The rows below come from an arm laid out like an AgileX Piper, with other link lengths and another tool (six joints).
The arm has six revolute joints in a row. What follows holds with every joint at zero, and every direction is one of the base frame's. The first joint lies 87.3 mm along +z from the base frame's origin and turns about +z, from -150 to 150 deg. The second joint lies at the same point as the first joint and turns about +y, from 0 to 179.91 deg. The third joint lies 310.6 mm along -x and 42.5 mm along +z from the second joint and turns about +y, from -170 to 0 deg. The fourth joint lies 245.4 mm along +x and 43.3 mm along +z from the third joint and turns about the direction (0.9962, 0, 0.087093), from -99.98 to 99.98 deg. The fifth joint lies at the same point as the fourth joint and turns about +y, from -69.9 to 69.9 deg. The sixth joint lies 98.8 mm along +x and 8.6 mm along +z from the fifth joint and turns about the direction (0.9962, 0, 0.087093), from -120 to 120 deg. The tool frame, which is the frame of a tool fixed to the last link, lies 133.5 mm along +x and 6 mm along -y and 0.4 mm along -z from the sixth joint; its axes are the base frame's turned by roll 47.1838, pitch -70.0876 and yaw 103.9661 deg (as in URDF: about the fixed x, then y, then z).
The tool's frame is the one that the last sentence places.
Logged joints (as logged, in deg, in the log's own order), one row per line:
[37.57, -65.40, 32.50, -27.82, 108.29, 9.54]
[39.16, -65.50, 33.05, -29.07, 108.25, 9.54]
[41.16, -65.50, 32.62, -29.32, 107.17, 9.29]
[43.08, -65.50, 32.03, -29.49, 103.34, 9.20]
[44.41, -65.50, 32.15, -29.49, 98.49, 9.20]
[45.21, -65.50, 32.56, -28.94, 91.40, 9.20]
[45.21, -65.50, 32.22, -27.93, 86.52, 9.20]
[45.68, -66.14, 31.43, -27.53, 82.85, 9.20]
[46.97, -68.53, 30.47, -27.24, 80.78, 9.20]
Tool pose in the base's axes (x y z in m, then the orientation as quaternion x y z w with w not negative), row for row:
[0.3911, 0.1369, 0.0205, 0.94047, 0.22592, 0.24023, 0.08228]
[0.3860, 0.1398, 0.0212, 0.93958, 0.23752, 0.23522, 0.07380]
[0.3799, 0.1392, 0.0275, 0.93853, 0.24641, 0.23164, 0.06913]
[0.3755, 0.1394, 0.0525, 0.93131, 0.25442, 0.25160, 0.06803]
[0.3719, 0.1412, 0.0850, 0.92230, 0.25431, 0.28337, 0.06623]
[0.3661, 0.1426, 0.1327, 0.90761, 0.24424, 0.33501, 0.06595]
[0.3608, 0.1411, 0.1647, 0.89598, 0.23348, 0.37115, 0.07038]
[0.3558, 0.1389, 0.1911, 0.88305, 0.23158, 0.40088, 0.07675]
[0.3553, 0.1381, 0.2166, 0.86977, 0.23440, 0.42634, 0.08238]
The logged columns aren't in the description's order. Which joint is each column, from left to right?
Columns, left to right: joint 5, joint 3, joint 4, joint 6, joint 2, joint 1.
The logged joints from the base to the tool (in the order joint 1, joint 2, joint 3, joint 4, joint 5, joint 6), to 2 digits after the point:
[9.54, 108.29, -65.40, 32.50, 37.57, -27.82]
[9.54, 108.25, -65.50, 33.05, 39.16, -29.07]
[9.29, 107.17, -65.50, 32.62, 41.16, -29.32]
[9.20, 103.34, -65.50, 32.03, 43.08, -29.49]
[9.20, 98.49, -65.50, 32.15, 44.41, -29.49]
[9.20, 91.40, -65.50, 32.56, 45.21, -28.94]
[9.20, 86.52, -65.50, 32.22, 45.21, -27.93]
[9.20, 82.85, -66.14, 31.43, 45.68, -27.53]
[9.20, 80.78, -68.53, 30.47, 46.97, -27.24]

